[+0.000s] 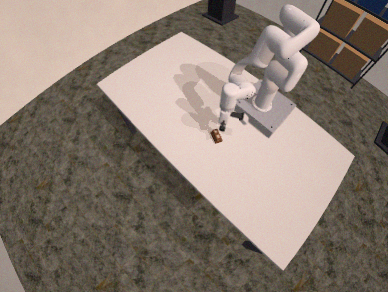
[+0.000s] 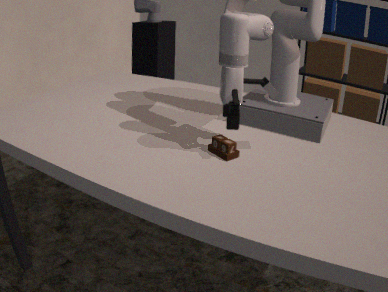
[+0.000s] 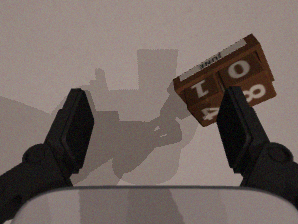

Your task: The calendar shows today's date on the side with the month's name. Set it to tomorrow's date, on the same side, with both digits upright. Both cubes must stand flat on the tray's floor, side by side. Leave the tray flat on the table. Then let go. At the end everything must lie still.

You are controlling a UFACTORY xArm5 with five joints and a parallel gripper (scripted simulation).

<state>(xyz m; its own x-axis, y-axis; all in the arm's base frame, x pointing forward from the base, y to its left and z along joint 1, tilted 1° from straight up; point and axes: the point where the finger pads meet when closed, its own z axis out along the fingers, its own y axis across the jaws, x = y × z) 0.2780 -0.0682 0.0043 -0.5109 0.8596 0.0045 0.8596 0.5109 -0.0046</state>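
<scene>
My gripper is now 6 cm short of the brown wooden cube and 5 cm above it. The rest, counted from my hand: tray 6 cm ahead, 1 cm to the left, 6 cm below.
</scene>
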